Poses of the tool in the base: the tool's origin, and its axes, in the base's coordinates. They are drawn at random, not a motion.
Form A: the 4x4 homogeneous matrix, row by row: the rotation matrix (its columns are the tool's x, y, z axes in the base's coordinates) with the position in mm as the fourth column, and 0 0 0 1 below. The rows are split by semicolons.
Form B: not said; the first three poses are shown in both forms.
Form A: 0.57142, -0.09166, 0.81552, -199.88; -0.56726, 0.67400, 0.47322, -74.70; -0.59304, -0.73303, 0.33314, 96.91; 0, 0, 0, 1
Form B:
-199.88, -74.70, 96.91
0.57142, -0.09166, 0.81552
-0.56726, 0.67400, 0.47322
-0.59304, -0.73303, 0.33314

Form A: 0.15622, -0.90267, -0.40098, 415.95; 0.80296, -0.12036, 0.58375, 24.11; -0.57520, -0.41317, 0.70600, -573.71; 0, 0, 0, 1
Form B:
415.95, 24.11, -573.71
0.15622, -0.90267, -0.40098
0.80296, -0.12036, 0.58375
-0.57520, -0.41317, 0.70600

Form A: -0.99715, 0.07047, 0.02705, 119.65; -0.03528, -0.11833, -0.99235, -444.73; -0.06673, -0.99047, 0.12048, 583.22; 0, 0, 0, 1
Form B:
119.65, -444.73, 583.22
-0.99715, 0.07047, 0.02705
-0.03528, -0.11833, -0.99235
-0.06673, -0.99047, 0.12048

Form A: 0.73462, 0.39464, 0.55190, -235.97; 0.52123, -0.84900, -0.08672, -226.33; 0.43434, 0.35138, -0.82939, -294.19; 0, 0, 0, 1
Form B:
-235.97, -226.33, -294.19
0.73462, 0.39464, 0.55190
0.52123, -0.84900, -0.08672
0.43434, 0.35138, -0.82939

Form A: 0.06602, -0.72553, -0.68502, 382.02; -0.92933, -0.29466, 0.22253, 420.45; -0.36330, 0.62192, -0.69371, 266.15; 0, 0, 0, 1
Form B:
382.02, 420.45, 266.15
0.06602, -0.72553, -0.68502
-0.92933, -0.29466, 0.22253
-0.36330, 0.62192, -0.69371

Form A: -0.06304, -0.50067, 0.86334, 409.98; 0.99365, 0.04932, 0.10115, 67.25; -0.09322, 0.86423, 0.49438, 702.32; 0, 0, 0, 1
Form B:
409.98, 67.25, 702.32
-0.06304, -0.50067, 0.86334
0.99365, 0.04932, 0.10115
-0.09322, 0.86423, 0.49438

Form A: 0.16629, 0.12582, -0.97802, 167.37; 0.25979, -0.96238, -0.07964, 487.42; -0.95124, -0.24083, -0.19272, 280.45; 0, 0, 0, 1
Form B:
167.37, 487.42, 280.45
0.16629, 0.12582, -0.97802
0.25979, -0.96238, -0.07964
-0.95124, -0.24083, -0.19272

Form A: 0.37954, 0.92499, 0.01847, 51.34; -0.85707, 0.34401, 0.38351, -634.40; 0.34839, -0.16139, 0.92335, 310.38; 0, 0, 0, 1
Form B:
51.34, -634.40, 310.38
0.37954, 0.92499, 0.01847
-0.85707, 0.34401, 0.38351
0.34839, -0.16139, 0.92335

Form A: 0.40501, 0.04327, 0.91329, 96.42; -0.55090, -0.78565, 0.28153, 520.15; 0.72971, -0.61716, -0.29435, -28.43; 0, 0, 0, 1
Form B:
96.42, 520.15, -28.43
0.40501, 0.04327, 0.91329
-0.55090, -0.78565, 0.28153
0.72971, -0.61716, -0.29435

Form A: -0.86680, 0.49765, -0.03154, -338.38; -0.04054, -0.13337, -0.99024, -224.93; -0.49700, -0.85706, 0.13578, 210.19; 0, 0, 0, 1
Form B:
-338.38, -224.93, 210.19
-0.86680, 0.49765, -0.03154
-0.04054, -0.13337, -0.99024
-0.49700, -0.85706, 0.13578

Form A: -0.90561, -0.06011, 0.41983, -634.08; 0.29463, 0.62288, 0.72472, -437.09; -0.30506, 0.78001, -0.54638, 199.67; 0, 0, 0, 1
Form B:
-634.08, -437.09, 199.67
-0.90561, -0.06011, 0.41983
0.29463, 0.62288, 0.72472
-0.30506, 0.78001, -0.54638

